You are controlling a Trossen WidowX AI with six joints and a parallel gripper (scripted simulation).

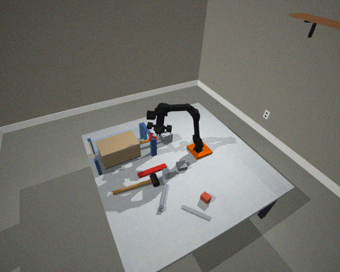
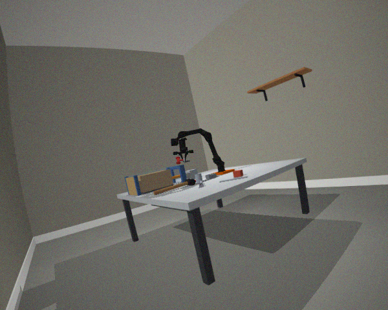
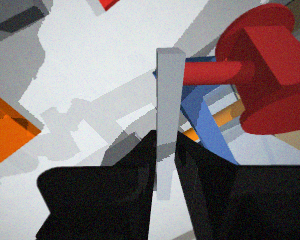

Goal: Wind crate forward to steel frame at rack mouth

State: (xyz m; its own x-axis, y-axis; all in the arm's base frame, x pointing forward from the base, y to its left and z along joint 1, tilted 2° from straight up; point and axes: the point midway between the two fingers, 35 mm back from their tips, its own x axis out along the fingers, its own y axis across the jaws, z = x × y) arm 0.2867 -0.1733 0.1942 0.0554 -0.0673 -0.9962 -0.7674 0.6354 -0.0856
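Now: gripper tip 6 cm short of the red knob, 1 cm to the right of it and 2 cm below it. Round my gripper tip: red bar (15 cm ahead, 15 cm to the left, 18 cm below); grey winch (15 cm behind, 10 cm to the right, 15 cm below); grey crank arm (1 cm ahead, 1 cm above).
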